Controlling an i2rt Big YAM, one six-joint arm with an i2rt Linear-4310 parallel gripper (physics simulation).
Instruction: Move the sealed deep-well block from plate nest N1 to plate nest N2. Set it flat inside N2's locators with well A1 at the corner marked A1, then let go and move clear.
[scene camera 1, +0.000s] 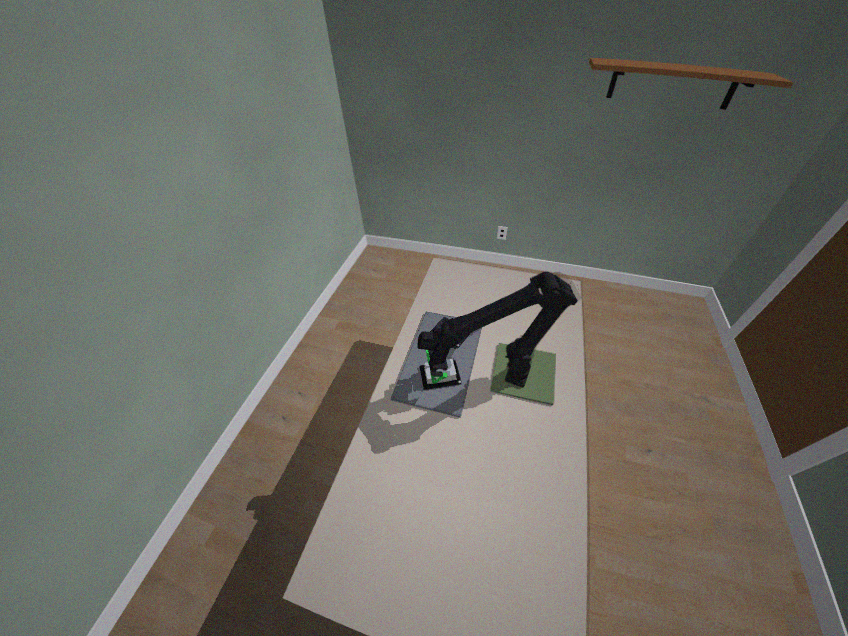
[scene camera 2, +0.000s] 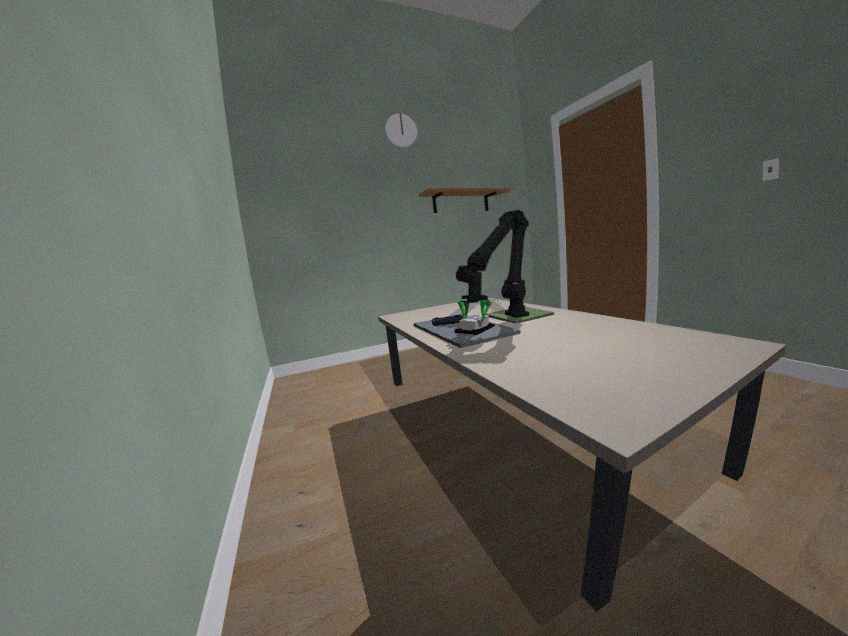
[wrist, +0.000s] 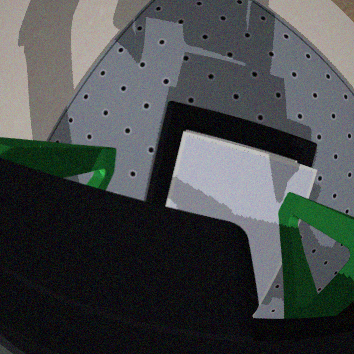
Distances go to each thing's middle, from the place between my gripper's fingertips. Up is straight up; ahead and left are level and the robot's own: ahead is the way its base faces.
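Scene:
The pale grey block (wrist: 212, 176) is 20 mm behind my hand, 40 mm to the right of it and 30 mm below it. Going by their middles, that block is the nearest to my hand of the things named here. Then there's the grey perforated plate (scene camera 2: 444, 330), and that's 20 mm ahead of my hand, 70 mm below it and 130 mm to the right of it.

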